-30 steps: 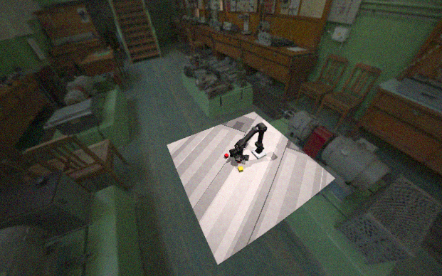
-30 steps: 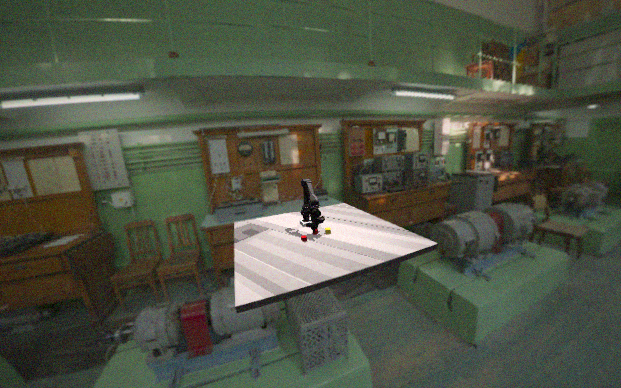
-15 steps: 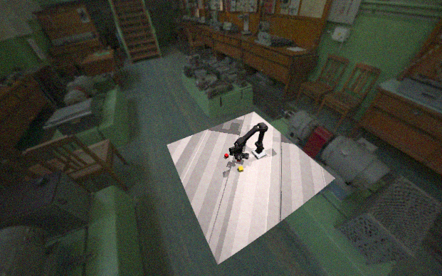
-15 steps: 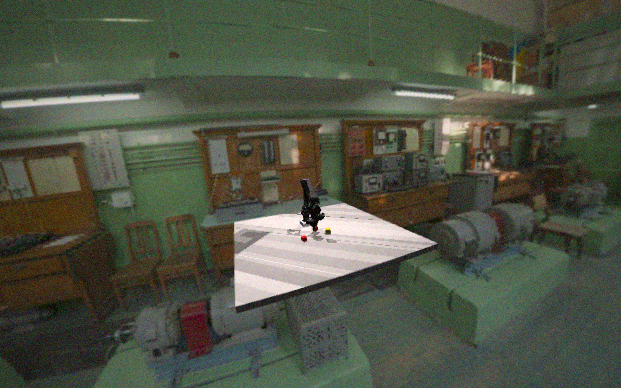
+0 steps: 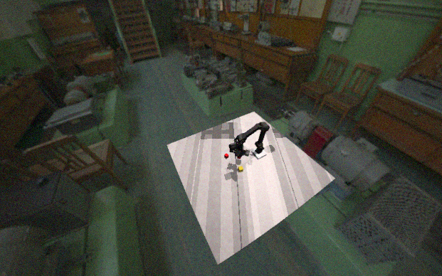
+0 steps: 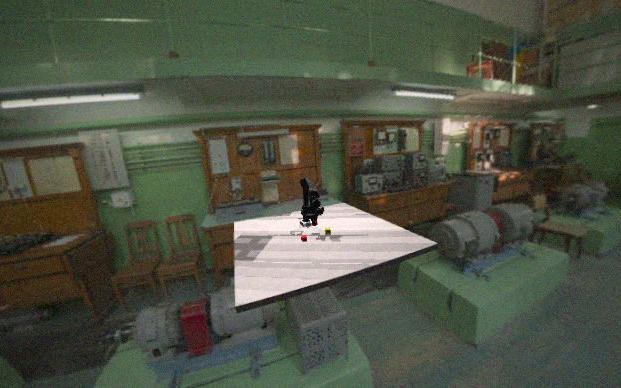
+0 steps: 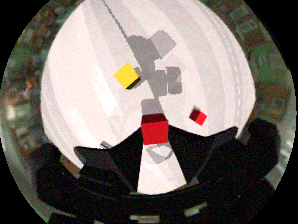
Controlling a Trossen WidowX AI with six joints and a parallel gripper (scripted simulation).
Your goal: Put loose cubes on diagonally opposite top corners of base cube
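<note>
The yellow cube is 60 mm ahead of my gripper tip, 90 mm to the left of it and 70 mm below it. Round my gripper tip: red cube right at my gripper tip.
</note>
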